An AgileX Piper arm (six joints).
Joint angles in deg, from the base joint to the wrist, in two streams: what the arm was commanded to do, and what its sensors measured. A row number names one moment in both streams.
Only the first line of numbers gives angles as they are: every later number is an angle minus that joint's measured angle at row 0.
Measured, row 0: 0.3, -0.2, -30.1, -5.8, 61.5, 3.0
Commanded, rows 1 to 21: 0.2, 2.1, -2.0, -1.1, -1.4, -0.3; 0.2, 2.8, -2.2, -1.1, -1.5, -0.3; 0.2, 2.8, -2.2, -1.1, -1.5, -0.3; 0.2, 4.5, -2.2, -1.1, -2.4, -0.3; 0.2, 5.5, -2.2, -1.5, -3.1, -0.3; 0.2, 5.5, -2.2, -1.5, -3.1, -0.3; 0.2, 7.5, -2.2, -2.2, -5.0, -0.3; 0.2, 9.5, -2.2, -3.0, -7.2, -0.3; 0.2, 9.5, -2.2, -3.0, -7.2, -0.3; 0.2, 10.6, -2.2, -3.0, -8.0, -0.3; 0.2, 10.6, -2.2, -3.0, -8.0, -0.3; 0.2, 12.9, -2.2, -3.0, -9.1, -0.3; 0.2, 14.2, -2.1, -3.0, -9.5, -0.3; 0.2, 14.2, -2.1, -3.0, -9.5, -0.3; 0.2, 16.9, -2.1, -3.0, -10.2, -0.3; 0.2, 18.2, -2.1, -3.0, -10.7, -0.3; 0.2, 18.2, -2.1, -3.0, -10.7, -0.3; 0.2, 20.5, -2.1, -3.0, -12.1, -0.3; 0.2, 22.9, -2.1, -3.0, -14.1, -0.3; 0.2, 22.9, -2.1, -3.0, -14.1, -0.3; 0.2, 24.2, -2.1, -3.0, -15.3, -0.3
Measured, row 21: 0.0, 21.2, -1.9, -2.7, -11.6, 0.0
